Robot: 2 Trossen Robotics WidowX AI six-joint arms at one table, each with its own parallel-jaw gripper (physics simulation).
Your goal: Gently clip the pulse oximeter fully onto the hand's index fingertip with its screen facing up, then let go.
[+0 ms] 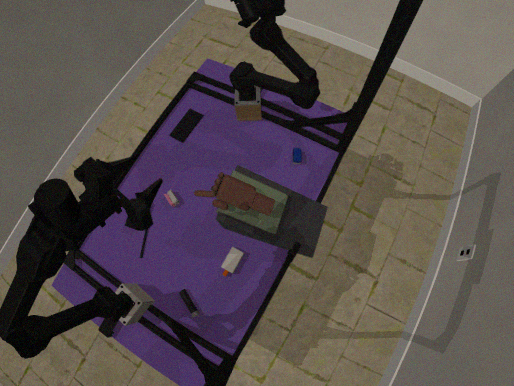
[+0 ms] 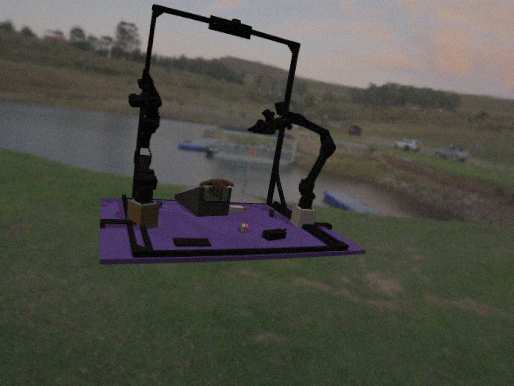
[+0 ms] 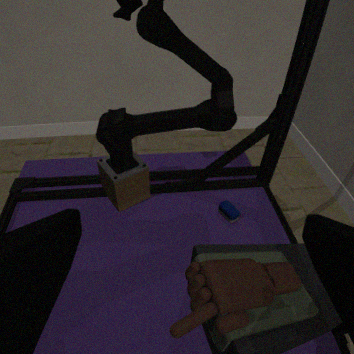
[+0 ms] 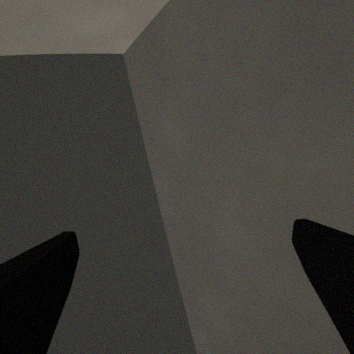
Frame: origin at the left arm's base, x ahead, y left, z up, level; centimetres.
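Seen in the pictures: left gripper, between the fingertips: (image 1: 147, 168) (image 2: 250, 131) (image 3: 194, 223); right gripper, between the fingertips: (image 2: 147, 74) (image 4: 186, 236); left arm's base, origin of its link: (image 1: 123, 304) (image 2: 305, 207); right arm's base, origin of its link: (image 1: 247, 93) (image 2: 143, 201) (image 3: 122, 162).
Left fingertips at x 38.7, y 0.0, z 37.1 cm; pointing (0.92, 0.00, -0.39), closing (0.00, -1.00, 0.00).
Pixels of each thing's top centre, then the offset from my left fingertips to it. "spot": a spot on its surface instead. Level surfaces: height alone.
- pink-and-white piece, a spot on its surface: (image 1: 171, 198) spot: dx -0.8, dy +13.2, dz -44.5 cm
- blue piece with a pale underside, centre of its top: (image 3: 229, 207) (image 1: 297, 154) dx +40.4, dy -14.8, dz -44.4 cm
- white box with an orange part, centre of its top: (image 1: 230, 262) (image 2: 238, 206) dx -5.8, dy -18.7, dz -44.8 cm
- dark stick-like thing, centre of its top: (image 1: 187, 303) dx -26.0, dy -15.5, dz -44.9 cm
- purple mat, height of its surface: dz -47.7 cm
- flat black rectangle, a spot on its surface: (image 2: 192, 242) (image 1: 184, 123) spot: dx +26.9, dy +32.4, dz -46.8 cm
- dark wedge, a spot on its surface: (image 1: 304, 225) spot: dx +18.8, dy -31.8, dz -42.7 cm
A brown hand (image 1: 235, 190) (image 3: 235, 282) (image 2: 216, 183) rests on a green pad on a dark wedge, its index finger (image 1: 204, 193) (image 3: 192, 320) extended and bare. I cannot tell which small thing is the pulse oximeter: a pink-and-white piece (image 1: 171, 198) (image 2: 244, 228) lies beyond the fingertip, and a blue piece with a pale underside (image 1: 297, 155) (image 3: 229, 210) lies beside the wedge. My left gripper (image 1: 148, 169) (image 3: 194, 223) is open and empty, high above the table. My right gripper (image 4: 186, 236) is open and empty, raised away from the table, facing walls.
A white box with an orange part (image 1: 232, 260) and a dark stick-like thing (image 1: 189, 302) lie on the purple mat (image 1: 210, 150). A flat black rectangle (image 1: 186, 125) (image 2: 192, 242) lies near the right arm's base. The dark wedge (image 1: 304, 225) and black frame rails (image 1: 317, 137) stand around.
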